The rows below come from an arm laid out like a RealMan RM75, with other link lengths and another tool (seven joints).
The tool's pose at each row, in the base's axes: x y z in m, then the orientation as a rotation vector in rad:
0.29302, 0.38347, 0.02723, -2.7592, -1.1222, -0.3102
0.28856, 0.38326, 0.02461, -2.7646, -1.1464, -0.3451
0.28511, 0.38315, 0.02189, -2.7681, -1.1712, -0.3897
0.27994, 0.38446, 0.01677, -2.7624, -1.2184, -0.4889
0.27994, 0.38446, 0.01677, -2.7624, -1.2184, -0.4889
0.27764, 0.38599, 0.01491, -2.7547, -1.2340, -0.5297
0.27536, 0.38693, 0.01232, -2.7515, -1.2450, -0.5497
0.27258, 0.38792, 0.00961, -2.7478, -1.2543, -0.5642
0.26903, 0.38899, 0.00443, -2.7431, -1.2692, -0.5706
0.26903, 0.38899, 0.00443, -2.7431, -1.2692, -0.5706
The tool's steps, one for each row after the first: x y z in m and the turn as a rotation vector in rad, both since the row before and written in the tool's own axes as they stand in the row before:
-0.00390, -0.00283, 0.00189, -0.0229, 0.0133, -0.0169
-0.00314, -0.00229, 0.00205, -0.0254, 0.0190, -0.0180
-0.00397, -0.00461, 0.00419, -0.0452, 0.0476, -0.0366
0.00000, 0.00000, 0.00000, 0.0000, 0.0000, 0.0000
-0.00097, -0.00282, 0.00148, -0.0141, 0.0220, -0.0132
-0.00162, -0.00249, 0.00199, -0.0084, 0.0098, -0.0086
-0.00193, -0.00294, 0.00193, -0.0054, 0.0074, -0.0073
-0.00321, -0.00380, 0.00398, -0.0025, 0.0027, -0.0106
0.00000, 0.00000, 0.00000, 0.0000, 0.0000, 0.0000

